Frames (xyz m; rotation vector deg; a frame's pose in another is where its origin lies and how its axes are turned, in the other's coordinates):
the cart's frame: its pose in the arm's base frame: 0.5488 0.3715 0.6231 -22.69 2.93 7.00
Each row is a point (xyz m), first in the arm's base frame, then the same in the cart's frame.
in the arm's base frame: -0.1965 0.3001 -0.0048
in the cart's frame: -0.7005 0.2701 -0.6255
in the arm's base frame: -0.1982 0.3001 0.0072
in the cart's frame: -0.7030 0.2657 -0.6145
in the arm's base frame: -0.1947 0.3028 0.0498
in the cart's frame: -0.7024 0.2515 -0.5741
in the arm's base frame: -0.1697 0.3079 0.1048
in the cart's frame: -0.6811 0.2320 -0.5208
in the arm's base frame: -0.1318 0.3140 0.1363
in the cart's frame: -0.6452 0.2206 -0.4884
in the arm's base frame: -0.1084 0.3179 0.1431
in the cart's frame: -0.6221 0.2186 -0.4800
